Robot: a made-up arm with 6 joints.
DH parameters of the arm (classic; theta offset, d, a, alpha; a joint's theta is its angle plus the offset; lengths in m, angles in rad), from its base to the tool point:
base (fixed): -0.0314 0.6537 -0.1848 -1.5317
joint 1: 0 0.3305 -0.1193 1.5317
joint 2: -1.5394 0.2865 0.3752 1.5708
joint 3: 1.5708 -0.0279 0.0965 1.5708
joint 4: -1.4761 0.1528 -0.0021 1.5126
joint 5: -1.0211 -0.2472 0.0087 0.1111
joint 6: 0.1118 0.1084 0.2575 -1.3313
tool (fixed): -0.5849 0.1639 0 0
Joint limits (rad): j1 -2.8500..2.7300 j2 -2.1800..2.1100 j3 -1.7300..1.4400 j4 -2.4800..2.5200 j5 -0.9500..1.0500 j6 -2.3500..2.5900
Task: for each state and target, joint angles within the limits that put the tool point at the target. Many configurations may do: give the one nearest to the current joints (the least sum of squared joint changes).
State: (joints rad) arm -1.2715 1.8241 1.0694 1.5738 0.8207 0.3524
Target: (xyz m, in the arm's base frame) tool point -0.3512 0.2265 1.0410
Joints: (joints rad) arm -0.5744 2.0855 1.3790 2.0315 0.3129 -0.1705
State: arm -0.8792 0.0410 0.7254 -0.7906 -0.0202 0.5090
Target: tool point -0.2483 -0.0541 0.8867
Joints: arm -0.7067 0.0319 0.5731 -1.1764 -0.3446 0.1574
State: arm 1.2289 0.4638 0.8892 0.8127 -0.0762 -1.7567
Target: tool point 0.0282 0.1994 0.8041
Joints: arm 1.2769 0.5813 1.0065 0.6948 0.2599 -1.4315
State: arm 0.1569 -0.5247 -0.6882 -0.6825 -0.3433 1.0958
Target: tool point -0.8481 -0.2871 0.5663
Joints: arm -0.4765 -0.8513 -0.5099 -0.5221 0.0503 1.5558
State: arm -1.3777 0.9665 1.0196 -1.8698 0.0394 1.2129
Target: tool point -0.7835 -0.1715 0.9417
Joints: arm -1.5184 0.4656 0.8866 -1.9575 0.1815 1.3602
